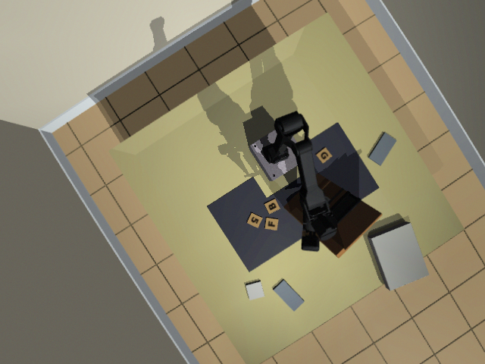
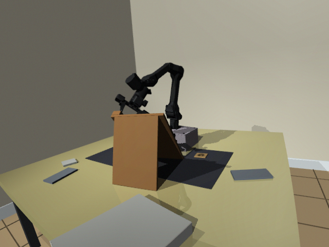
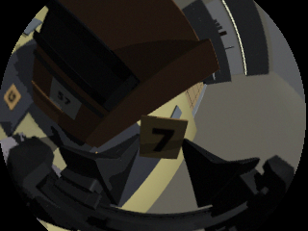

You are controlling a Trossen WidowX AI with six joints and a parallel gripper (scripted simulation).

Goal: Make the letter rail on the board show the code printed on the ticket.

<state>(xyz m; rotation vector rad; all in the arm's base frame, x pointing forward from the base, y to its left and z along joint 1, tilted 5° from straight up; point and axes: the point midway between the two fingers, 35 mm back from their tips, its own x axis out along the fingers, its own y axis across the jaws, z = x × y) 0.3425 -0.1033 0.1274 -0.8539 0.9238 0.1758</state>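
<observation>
Right now my gripper tip is 14 cm to the right of the white ticket, 13 cm above it and 5 cm past it. From my gripper tip the other things lie so: dark mat (22 cm below, 16 cm behind, 9 cm to the left); then small white block (35 cm to the right, 22 cm below, 12 cm ahead); then large grey box (42 cm ahead, 31 cm to the left, 21 cm below).
</observation>
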